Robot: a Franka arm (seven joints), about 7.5 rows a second.
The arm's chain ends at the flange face. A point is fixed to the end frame.
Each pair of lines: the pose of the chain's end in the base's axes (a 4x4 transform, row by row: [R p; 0 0 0 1], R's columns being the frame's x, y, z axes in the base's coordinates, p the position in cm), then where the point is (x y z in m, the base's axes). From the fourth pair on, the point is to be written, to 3 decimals.
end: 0.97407, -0.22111, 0.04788, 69.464; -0.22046, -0.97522, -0.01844, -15.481; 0.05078, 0.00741, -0.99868, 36.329; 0, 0, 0, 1
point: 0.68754 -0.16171 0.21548
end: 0.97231, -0.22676, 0.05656, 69.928; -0.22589, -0.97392, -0.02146, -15.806; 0.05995, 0.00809, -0.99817, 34.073; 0, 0, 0, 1
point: 0.69344 -0.16532 0.19288
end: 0.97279, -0.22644, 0.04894, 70.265; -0.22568, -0.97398, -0.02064, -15.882; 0.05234, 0.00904, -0.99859, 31.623; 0, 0, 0, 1
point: 0.69568 -0.16596 0.16843
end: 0.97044, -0.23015, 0.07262, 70.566; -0.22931, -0.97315, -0.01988, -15.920; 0.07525, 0.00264, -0.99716, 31.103; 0, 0, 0, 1
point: 0.702 -0.166 0.163
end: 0.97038, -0.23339, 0.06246, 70.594; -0.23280, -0.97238, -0.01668, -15.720; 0.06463, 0.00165, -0.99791, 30.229; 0, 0, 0, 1
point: 0.701 -0.164 0.154
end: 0.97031, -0.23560, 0.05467, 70.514; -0.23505, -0.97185, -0.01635, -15.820; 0.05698, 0.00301, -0.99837, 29.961; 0, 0, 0, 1
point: 0.699 -0.165 0.152
